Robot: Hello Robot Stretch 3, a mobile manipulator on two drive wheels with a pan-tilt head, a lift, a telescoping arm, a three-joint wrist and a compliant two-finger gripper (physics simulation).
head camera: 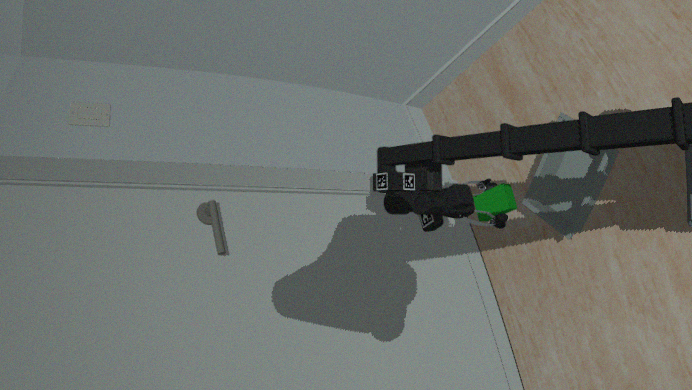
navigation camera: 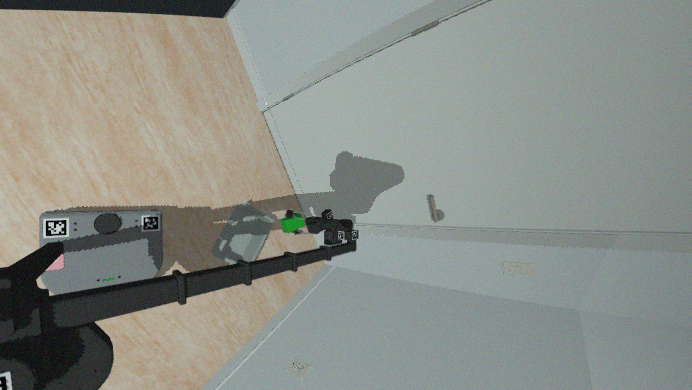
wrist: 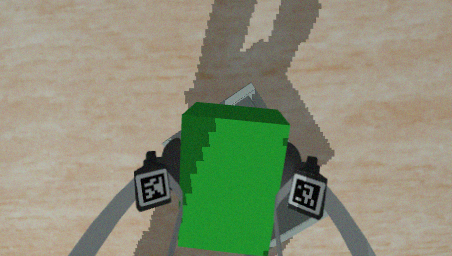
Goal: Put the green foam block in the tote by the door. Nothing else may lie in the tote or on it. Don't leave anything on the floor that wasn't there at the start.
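Pixels of known places: gripper, fingertip midpoint: [head camera: 499, 203] [navigation camera: 289, 222]; robot's base at its link origin: [navigation camera: 107, 222].
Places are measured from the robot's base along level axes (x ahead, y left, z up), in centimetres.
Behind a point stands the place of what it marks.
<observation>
The green foam block [head camera: 495, 202] @(x -2.4, y -62.3, z 40.6 cm) [navigation camera: 292, 223] @(x -2.5, y -62.3, z 40.5 cm) [wrist: 235, 180] is between the two fingertips of my gripper [head camera: 492, 202] @(x -2.2, y -64.2, z 35.9 cm) [navigation camera: 293, 223] @(x -2.2, y -64.2, z 35.9 cm) [wrist: 231, 158] @(x -2.2, y -64.2, z 35.9 cm), which is shut on it and points down. The block is held in the air; in the wrist view it overlaps the grey tote [head camera: 550, 187] @(x -7.4, y -65.9, z 0.4 cm) [navigation camera: 227, 235] @(x -8.3, y -44.5, z 11.9 cm) [wrist: 241, 94], which stands on the floor well below. One tote corner shows past the block's far end and another part beside the right finger. The arm hides part of the tote in the head view, and the block hides much of it in the wrist view.
The door [head camera: 150, 300] @(x 17.5, y -92.5, z 109.6 cm) [navigation camera: 450, 125] @(x 33.1, y -84.6, z 103.6 cm) with its handle [head camera: 217, 230] @(x 3.4, y -94.1, z 92.7 cm) [navigation camera: 434, 207] @(x 3.4, y -94.4, z 93.0 cm) rises close beyond the gripper. My base [navigation camera: 100, 260] @(x -12.1, y 2.2, z 15.9 cm) stands on the wooden floor, with a pink patch [navigation camera: 56, 262] @(x -11.0, y 13.1, z 16.1 cm) at its edge. My arm [head camera: 540, 140] @(x -10.1, y -33.4, z 71.6 cm) [navigation camera: 210, 280] @(x -10.1, y -17.0, z 71.8 cm) reaches past the tote near the wall.
</observation>
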